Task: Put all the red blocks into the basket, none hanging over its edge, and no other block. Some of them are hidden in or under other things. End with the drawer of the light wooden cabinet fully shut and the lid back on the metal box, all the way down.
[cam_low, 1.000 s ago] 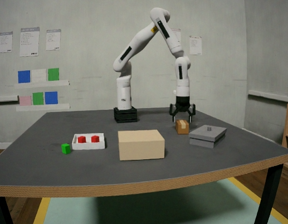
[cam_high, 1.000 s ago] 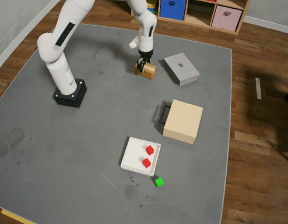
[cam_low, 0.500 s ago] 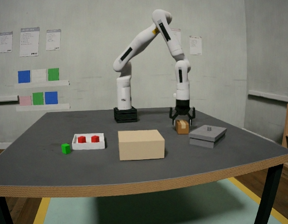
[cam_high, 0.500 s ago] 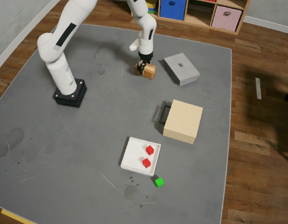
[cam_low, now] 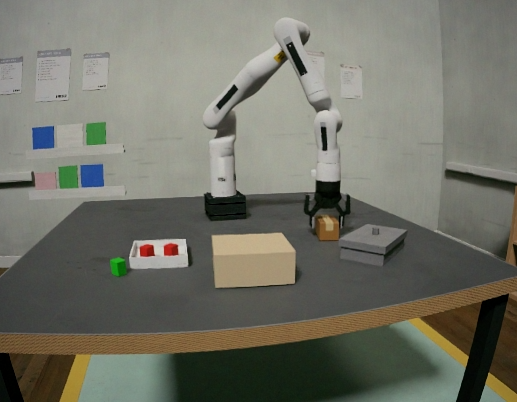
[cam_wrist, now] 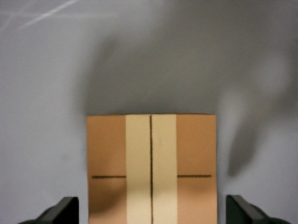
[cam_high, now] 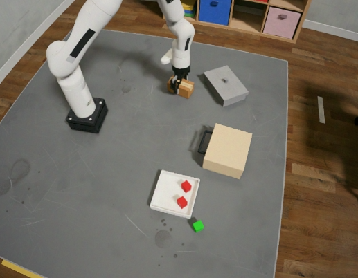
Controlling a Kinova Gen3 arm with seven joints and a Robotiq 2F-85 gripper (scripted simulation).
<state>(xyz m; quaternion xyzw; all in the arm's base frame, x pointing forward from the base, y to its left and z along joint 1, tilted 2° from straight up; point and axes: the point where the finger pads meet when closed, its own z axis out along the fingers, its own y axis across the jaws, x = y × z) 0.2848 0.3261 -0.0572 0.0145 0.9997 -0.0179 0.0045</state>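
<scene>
The cardboard box is right at my hand. Round my hand: blue block 2 cm behind, 2 cm below; then lid 18 cm ahead, 10 cm to the left, 1 cm above; then metal box 18 cm ahead, 10 cm to the left, 1 cm below.
</scene>
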